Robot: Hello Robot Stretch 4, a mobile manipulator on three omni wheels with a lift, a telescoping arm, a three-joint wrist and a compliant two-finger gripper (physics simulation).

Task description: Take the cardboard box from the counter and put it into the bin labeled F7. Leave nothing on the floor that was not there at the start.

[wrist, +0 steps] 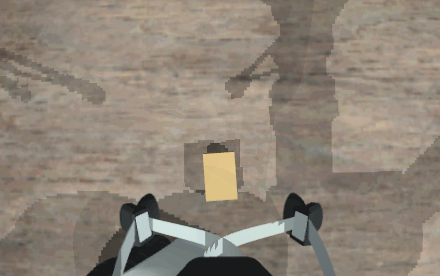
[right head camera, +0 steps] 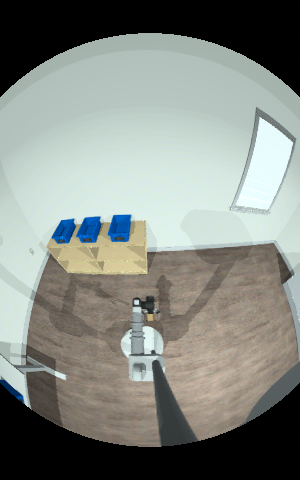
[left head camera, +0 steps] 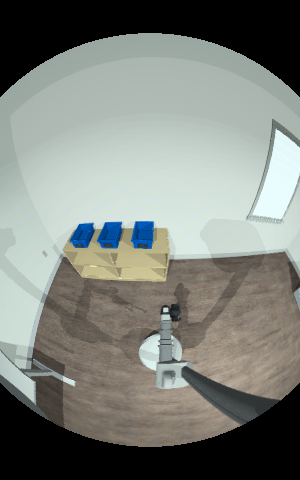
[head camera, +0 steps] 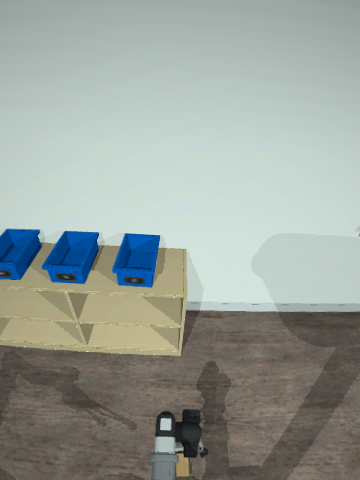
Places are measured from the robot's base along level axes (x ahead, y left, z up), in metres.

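Pixels of known places: gripper, fingertip midpoint: (wrist: 221, 210) (left head camera: 170, 319).
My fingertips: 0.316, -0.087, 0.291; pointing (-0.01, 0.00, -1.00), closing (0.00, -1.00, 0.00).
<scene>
Ahead of a thing's pixels: the offset from my fingertips to its middle, as dx, dy, dz. "spot": to the spot under its first point.
The cardboard box @(+0.000, +0.000, -0.295) (head camera: 183, 467) (right head camera: 150, 317) (wrist: 220, 176) is a small tan block on the wooden floor, close to the robot's base. My gripper (head camera: 191, 451) (right head camera: 150, 311) (wrist: 221, 210) points down over the floor near the box. Its fingers are open and apart with nothing between them; in the wrist view the box shows beyond the fingertips, roughly centred between them. Three blue bins stand in a row on the shelf unit: a right one @(+0.763, +0.273, +0.350) (head camera: 136, 260) (left head camera: 143, 234), a middle one @(+0.760, +0.622, +0.350) (head camera: 72, 256) (left head camera: 110, 234) and a left one @(+0.757, +0.970, +0.350) (head camera: 18, 253) (left head camera: 82, 235). Their labels are too small to read.
The light wood shelf unit @(spot: +0.586, +0.028, +0.247) (head camera: 183, 300) (left head camera: 167, 255) (right head camera: 146, 250) stands against the wall ahead, left of the arm. The round white base (left head camera: 146, 351) (right head camera: 156, 342) is below the arm. A pale bar (left head camera: 55, 374) (right head camera: 47, 369) and part of a blue bin (right head camera: 11, 391) show at lower left.
</scene>
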